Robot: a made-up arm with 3 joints. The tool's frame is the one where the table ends. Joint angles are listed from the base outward.
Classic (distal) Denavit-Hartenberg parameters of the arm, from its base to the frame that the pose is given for. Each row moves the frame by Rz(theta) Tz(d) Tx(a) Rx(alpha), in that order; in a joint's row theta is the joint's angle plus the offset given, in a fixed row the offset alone. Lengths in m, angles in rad.
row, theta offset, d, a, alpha
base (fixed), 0, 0, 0, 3.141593
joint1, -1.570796, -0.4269, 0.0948, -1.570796
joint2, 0.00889, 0, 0.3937, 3.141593
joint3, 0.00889, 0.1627, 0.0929, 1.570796
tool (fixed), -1.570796, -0.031, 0, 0
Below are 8 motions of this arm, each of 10 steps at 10 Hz.
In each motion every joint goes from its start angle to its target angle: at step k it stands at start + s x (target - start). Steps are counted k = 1, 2, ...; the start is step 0. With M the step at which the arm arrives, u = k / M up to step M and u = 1 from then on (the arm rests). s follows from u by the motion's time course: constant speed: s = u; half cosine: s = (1 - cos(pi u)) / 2; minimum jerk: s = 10 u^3 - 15 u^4 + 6 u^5.
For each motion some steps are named. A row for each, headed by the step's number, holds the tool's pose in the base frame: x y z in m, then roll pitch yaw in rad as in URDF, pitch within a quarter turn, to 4 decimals.
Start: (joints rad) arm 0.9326 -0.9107 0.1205
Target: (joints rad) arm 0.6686 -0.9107 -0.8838
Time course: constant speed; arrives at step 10
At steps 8, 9, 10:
8: 0.1568 0.4247 0.0669 -0.2278 0.0000 -0.7214
9: 0.1486 0.4323 0.0755 -0.1273 0.0000 -0.6950
10: 0.1395 0.4391 0.0846 -0.0269 0.0000 -0.6686

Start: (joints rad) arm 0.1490 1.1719 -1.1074
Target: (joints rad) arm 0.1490 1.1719 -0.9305
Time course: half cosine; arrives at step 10
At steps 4, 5, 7, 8, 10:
4: -0.1293 0.2350 0.8838 2.2182 0.0000 -0.1490
5: -0.1289 0.2375 0.8847 2.1909 0.0000 -0.1490
7: -0.1281 0.2423 0.8860 2.1389 0.0000 -0.1490
8: -0.1279 0.2442 0.8865 2.1193 0.0000 -0.1490
10: -0.1276 0.2458 0.8868 2.1024 0.0000 -0.1490

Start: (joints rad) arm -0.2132 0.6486 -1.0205
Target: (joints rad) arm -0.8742 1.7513 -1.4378
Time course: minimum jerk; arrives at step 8
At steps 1, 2, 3, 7, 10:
1: -0.2522 0.3749 0.7690 1.6935 0.0000 0.2238
2: -0.2629 0.3232 0.7992 1.8264 0.0000 0.2816
3: -0.2662 0.2155 0.8457 2.0874 0.0000 0.3951
7: -0.0555 -0.1666 0.8437 -3.1185 0.0000 0.8636
10: -0.0479 -0.1720 0.8401 -3.0941 0.0000 0.8742

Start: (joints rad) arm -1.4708 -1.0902 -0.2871
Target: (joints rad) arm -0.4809 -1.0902 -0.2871
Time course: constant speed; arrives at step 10
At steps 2, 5, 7, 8, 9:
2: -0.3557 -0.0610 -0.0089 -0.8031 0.0000 1.2728
5: -0.3580 0.0458 -0.0089 -0.8031 0.0000 0.9758
7: -0.3420 0.1153 -0.0089 -0.8031 0.0000 0.7779
8: -0.3289 0.1485 -0.0089 -0.8031 0.0000 0.6789
9: -0.3126 0.1803 -0.0089 -0.8031 0.0000 0.5799

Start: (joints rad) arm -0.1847 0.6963 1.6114
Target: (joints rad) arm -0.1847 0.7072 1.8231
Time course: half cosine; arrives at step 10
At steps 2, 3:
2: -0.2379 0.3875 0.5893 -0.9343 0.0000 0.1847
3: -0.2375 0.3852 0.5890 -0.9565 0.0000 0.1847

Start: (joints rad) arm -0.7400 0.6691 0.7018
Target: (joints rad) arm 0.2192 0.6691 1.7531
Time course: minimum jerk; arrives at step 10
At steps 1, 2, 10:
1: -0.4504 0.2580 0.6390 -0.0417 0.0000 0.7318
2: -0.4365 0.2776 0.6343 -0.0936 0.0000 0.6844
10: -0.0680 0.4429 0.5772 -1.0840 0.0000 -0.2192

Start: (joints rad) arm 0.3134 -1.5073 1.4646
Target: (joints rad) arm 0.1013 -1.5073 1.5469
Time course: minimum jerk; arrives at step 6
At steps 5, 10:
5: -0.1587 0.0455 0.0567 -3.0513 0.0000 -0.1088
10: -0.1590 0.0443 0.0570 -3.0542 0.0000 -0.1013

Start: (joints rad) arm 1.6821 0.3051 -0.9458
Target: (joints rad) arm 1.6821 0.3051 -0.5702
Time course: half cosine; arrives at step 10
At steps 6, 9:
6: 0.5599 0.1011 0.6103 1.0051 0.0000 -1.6821
9: 0.5668 0.1004 0.6007 0.8845 0.0000 -1.6821

